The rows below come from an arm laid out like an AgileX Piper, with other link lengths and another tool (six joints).
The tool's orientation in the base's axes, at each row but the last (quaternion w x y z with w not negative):
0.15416 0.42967 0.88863 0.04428
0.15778 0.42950 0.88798 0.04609
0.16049 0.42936 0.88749 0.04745
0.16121 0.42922 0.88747 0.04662
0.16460 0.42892 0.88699 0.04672
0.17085 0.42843 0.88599 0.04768
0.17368 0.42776 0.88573 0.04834
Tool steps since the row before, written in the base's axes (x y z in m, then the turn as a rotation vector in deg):
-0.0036 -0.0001 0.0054 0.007 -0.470 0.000
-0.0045 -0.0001 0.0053 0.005 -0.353 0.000
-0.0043 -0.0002 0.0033 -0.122 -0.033 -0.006
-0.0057 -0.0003 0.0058 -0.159 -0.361 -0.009
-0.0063 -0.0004 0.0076 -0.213 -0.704 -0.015
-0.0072 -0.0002 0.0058 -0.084 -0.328 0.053
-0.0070 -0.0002 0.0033 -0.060 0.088 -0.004
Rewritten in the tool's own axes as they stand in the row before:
0.0007 -0.0016 -0.0062 -0.369 -0.289 0.027
0.0013 -0.0023 -0.0064 -0.277 -0.218 0.021
0.0015 -0.0026 -0.0045 0.047 -0.113 -0.032
0.0016 -0.0032 -0.0073 -0.186 -0.347 -0.023
0.0014 -0.0032 -0.0092 -0.420 -0.604 -0.016
0.0025 -0.0041 -0.0079 -0.220 -0.256 -0.058
0.0030 -0.0045 -0.0055 0.104 0.010 -0.023

